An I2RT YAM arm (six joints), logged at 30 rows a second.
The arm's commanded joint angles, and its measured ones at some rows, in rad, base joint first. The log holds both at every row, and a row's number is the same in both.
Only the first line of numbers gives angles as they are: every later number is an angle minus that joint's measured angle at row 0.
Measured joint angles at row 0:
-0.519, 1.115, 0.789, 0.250, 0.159, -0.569
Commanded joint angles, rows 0 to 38:
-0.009, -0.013, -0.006, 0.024, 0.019, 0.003
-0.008, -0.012, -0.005, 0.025, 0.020, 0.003
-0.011, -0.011, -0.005, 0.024, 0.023, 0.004
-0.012, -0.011, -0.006, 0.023, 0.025, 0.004
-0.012, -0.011, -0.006, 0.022, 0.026, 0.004
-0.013, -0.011, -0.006, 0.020, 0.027, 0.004
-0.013, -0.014, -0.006, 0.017, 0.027, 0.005
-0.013, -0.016, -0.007, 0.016, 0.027, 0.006
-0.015, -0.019, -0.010, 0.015, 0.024, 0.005
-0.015, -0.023, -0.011, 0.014, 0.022, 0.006
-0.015, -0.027, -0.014, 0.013, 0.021, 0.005
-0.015, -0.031, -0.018, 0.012, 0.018, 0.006
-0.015, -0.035, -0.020, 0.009, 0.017, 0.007
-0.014, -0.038, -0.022, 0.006, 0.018, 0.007
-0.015, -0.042, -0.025, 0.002, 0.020, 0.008
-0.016, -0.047, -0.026, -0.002, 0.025, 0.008
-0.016, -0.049, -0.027, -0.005, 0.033, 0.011
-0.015, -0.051, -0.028, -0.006, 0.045, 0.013
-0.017, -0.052, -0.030, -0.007, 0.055, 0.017
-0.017, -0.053, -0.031, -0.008, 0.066, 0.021
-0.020, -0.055, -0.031, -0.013, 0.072, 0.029
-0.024, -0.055, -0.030, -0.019, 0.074, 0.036
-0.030, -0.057, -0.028, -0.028, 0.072, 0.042
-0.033, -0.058, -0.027, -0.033, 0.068, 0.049
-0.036, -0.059, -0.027, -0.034, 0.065, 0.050
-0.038, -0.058, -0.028, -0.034, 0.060, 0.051
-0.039, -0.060, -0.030, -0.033, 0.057, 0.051
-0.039, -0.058, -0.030, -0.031, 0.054, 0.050
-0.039, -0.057, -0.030, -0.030, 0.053, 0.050
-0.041, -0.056, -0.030, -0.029, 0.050, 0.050
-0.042, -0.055, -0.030, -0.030, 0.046, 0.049
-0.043, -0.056, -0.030, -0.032, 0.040, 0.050
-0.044, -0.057, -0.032, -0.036, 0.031, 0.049
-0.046, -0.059, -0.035, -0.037, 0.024, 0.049
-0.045, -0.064, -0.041, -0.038, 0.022, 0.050
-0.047, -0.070, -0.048, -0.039, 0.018, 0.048
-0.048, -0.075, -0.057, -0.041, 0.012, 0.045
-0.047, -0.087, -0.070, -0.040, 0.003, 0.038
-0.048, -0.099, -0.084, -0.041, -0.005, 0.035
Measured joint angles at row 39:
-0.040, -0.060, -0.050, -0.031, 0.024, 0.034
